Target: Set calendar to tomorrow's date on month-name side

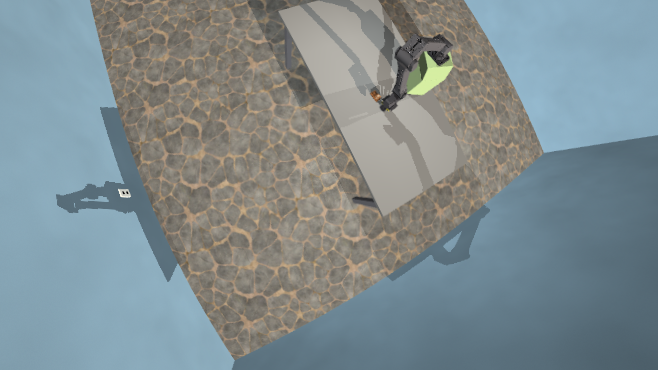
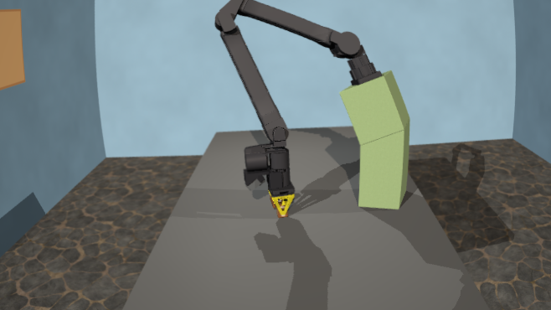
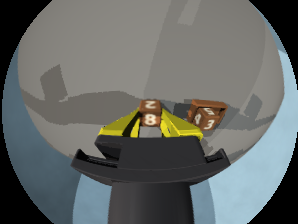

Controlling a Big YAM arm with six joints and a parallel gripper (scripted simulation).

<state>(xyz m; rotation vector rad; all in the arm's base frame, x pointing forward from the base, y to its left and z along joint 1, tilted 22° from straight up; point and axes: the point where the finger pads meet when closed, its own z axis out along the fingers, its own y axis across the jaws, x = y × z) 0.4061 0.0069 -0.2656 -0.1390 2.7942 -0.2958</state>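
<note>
My gripper is now right at the brown number cube. Also, from my hand: calendar tray: 11 cm to the right, 1 cm below.
</note>
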